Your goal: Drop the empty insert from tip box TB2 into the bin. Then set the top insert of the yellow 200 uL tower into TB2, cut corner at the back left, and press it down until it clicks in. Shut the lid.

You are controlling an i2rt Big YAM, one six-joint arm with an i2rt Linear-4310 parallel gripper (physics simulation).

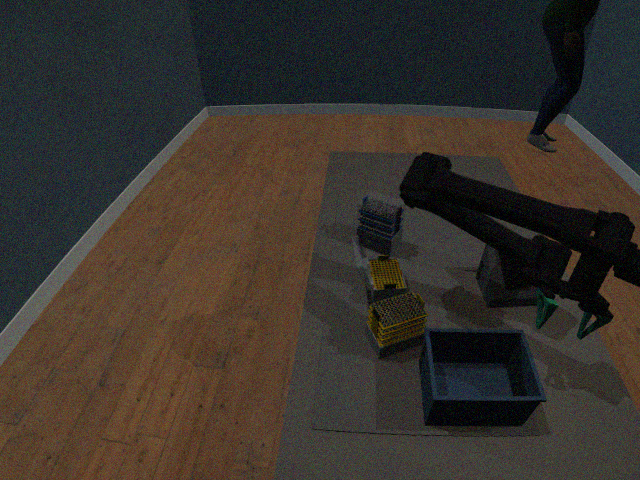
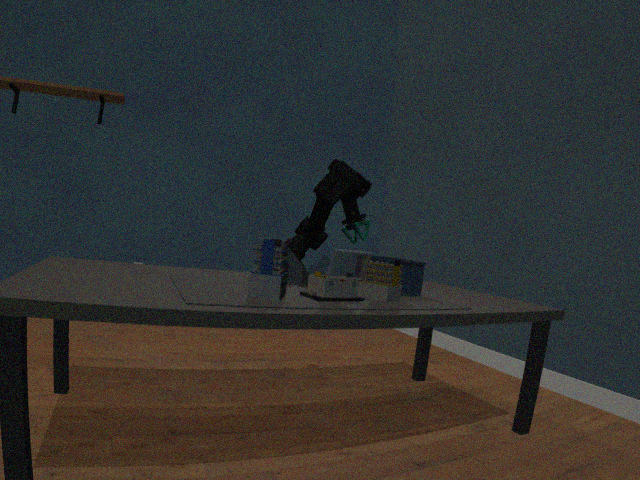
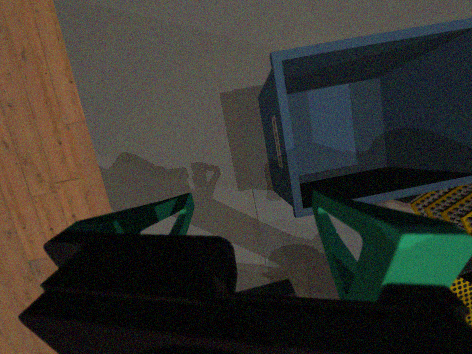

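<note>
My gripper (image 1: 560,332) (image 2: 358,240) (image 3: 249,198) is open and empty, raised above the table beside the bin. The blue bin (image 1: 478,413) (image 2: 413,279) (image 3: 291,150) stands open, with no insert visible inside. TB2 (image 2: 334,286) holds the empty yellow insert (image 1: 386,273) (image 3: 463,294), a flat grid of holes. Its pale lid (image 2: 348,262) stands up, open. The yellow 200 uL tower (image 1: 397,322) (image 2: 381,272) (image 3: 442,204) stands between TB2 and the bin, several inserts high with tips in the top one. Its cut corner is too dim to tell.
A blue tower (image 1: 379,222) (image 2: 268,256) stands beyond TB2, on the side away from the yellow tower. A dark block (image 1: 496,281) stands under the arm. The arm's links reach over the table (image 2: 113,279). A person (image 1: 560,77) stands on the floor behind the table.
</note>
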